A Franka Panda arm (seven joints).
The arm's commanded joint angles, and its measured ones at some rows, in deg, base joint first. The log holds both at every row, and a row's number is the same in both.
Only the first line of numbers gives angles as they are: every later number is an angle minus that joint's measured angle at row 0.
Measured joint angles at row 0: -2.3 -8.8 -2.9 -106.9 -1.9 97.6 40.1
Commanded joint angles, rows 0 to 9: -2.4 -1.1 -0.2 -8.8 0.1 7.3 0.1; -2.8 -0.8 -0.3 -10.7 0.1 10.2 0.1; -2.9 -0.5 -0.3 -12.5 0.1 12.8 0.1; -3.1 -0.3 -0.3 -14.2 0.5 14.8 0.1; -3.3 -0.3 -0.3 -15.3 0.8 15.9 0.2; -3.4 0.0 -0.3 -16.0 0.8 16.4 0.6; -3.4 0.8 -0.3 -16.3 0.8 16.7 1.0; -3.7 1.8 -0.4 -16.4 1.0 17.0 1.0; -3.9 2.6 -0.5 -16.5 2.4 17.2 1.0; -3.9 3.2 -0.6 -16.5 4.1 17.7 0.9
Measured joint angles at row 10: -3.1 1.7 -0.6 -16.0 0.7 15.8 0.4
